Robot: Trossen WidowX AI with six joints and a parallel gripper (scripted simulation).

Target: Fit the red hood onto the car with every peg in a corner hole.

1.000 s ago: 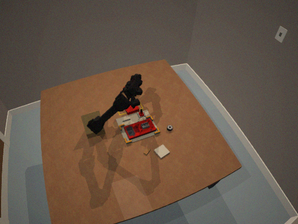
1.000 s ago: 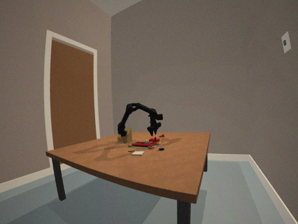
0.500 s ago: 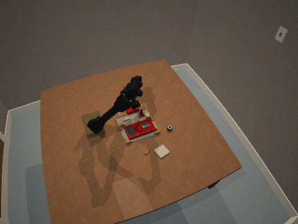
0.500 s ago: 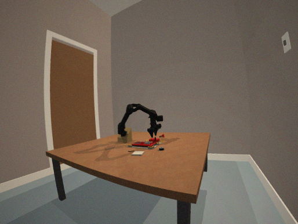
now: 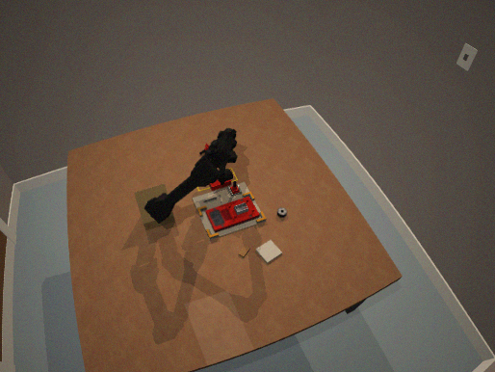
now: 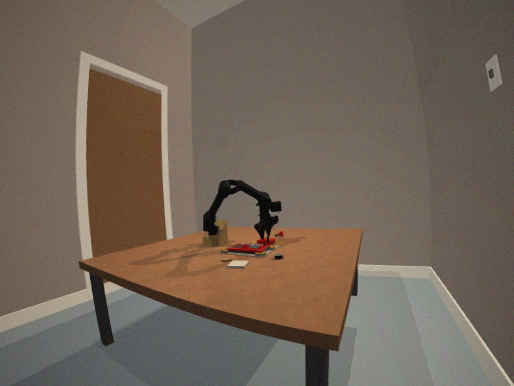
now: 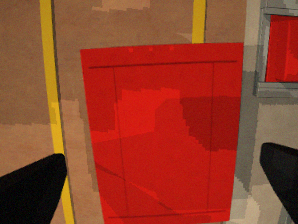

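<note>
Now: the red hood 2 cm below my gripper tip. Round my gripper tip: grey engine block: 1 cm ahead, 19 cm to the right, 1 cm below; small tan stick: 6 cm behind, 37 cm to the right, 3 cm below; black ring: 17 cm ahead, 28 cm to the right, 2 cm below.
</note>
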